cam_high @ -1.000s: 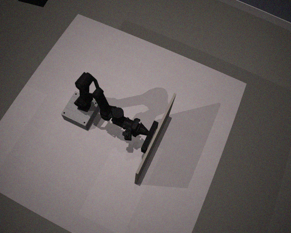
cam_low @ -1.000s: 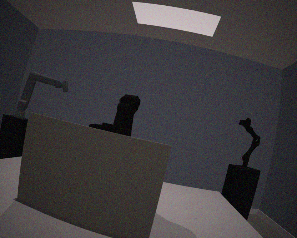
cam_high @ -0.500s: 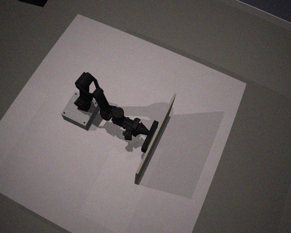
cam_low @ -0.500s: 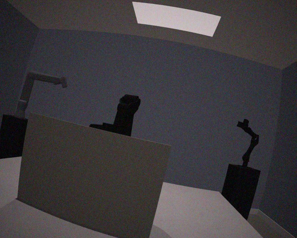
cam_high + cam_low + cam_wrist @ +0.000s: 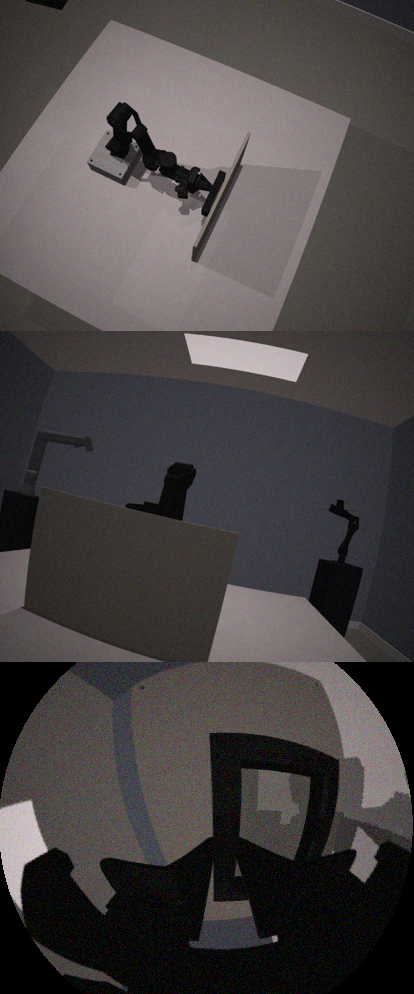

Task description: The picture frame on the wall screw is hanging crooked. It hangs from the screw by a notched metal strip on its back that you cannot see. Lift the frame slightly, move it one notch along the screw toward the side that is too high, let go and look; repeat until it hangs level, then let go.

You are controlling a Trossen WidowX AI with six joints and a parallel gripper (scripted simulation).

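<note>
My gripper tip is now 50 mm above the picture frame. Also, from my gripper tip: beige wall panel 20 mm ahead, 70 mm below.
</note>
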